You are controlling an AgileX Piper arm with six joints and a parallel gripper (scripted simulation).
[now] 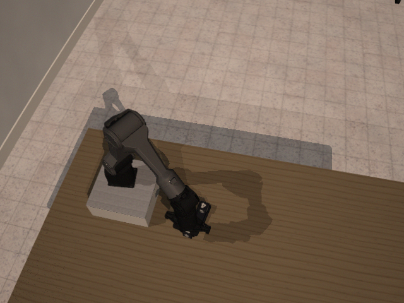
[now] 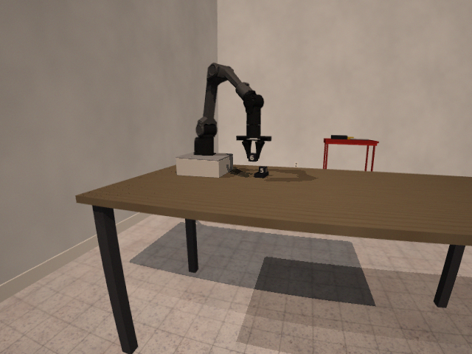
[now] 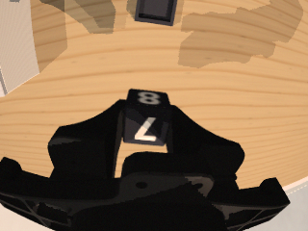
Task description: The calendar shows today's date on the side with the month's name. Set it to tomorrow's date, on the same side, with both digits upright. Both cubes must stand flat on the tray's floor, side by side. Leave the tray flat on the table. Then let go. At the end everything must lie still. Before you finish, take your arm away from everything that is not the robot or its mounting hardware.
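Right now my hand is 3 cm short of the tray, 11 cm to the right of it and 9 cm above it. Round my hand: black number cube right at my hand.
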